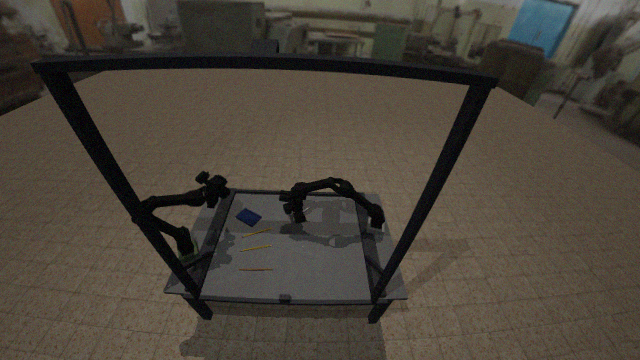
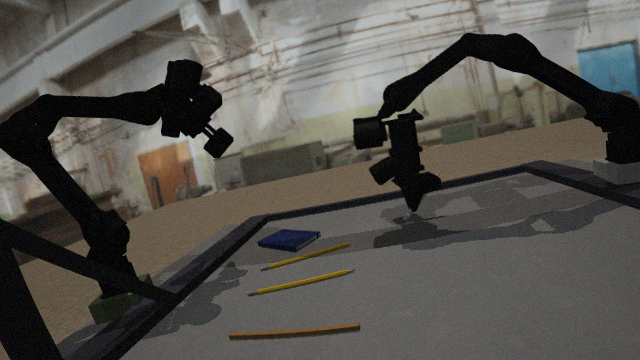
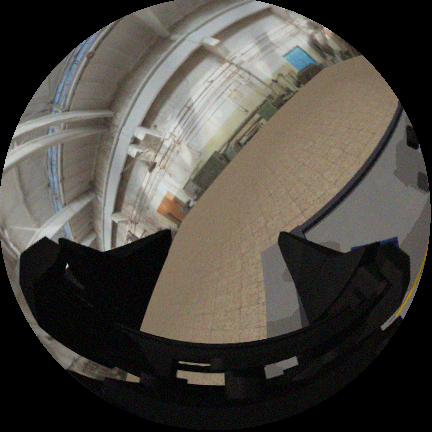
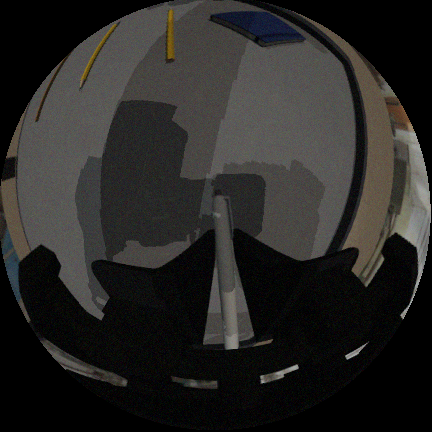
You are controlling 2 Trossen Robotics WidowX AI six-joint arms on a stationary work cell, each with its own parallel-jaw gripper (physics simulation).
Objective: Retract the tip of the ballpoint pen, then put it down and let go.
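Places are measured from the left arm's base along level axes (x ahead, y right, z down), in centimetres.
Where they show: left gripper, fingertip midpoint: [image 2: 207, 128] [image 3: 226, 236]; right gripper, fingertip midpoint: [image 2: 412, 210] [image 4: 223, 234]; left arm's base, origin of the base link: [image 1: 187, 249]; right arm's base, origin of the base link: [image 1: 376, 224] [image 2: 627, 159].
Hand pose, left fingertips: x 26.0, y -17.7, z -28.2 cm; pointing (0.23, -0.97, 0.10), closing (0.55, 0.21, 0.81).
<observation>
Each offset is from my left fingertips to the top centre of the thing. Level surfaces: height alone.
The light grey ballpoint pen [image 4: 226, 270] [image 2: 408, 215] is held between the fingers of my right gripper [image 4: 223, 234] [image 2: 413, 207] [image 1: 300, 220], which is shut on it. The pen's clip end, with a dark button, points down at the table @(dz +32.2 cm) [image 2: 450, 300] [image 1: 325, 272]. That end is at or very near the table top; contact cannot be told for sure. The pen's writing tip is hidden by the gripper. My left gripper [image 3: 226, 236] [image 2: 218, 142] is open and empty, raised over the left side of the table.
A blue notebook @(dx +12.1, dy +8.1, dz +31.0 cm) [image 1: 248, 217] [image 2: 289, 239] [image 4: 257, 27] lies at the back left. Two yellow pencils @(dx +12.4, dy +21.7, dz +31.5 cm) [image 2: 305, 257] @(dx +8.6, dy +31.7, dz +31.4 cm) [image 2: 302, 282] and an orange-brown stick @(dx +3.6, dy +43.9, dz +31.5 cm) [image 2: 295, 331] [image 1: 256, 270] lie in front of it. A dark frame [image 1: 435, 192] stands around the table.
</observation>
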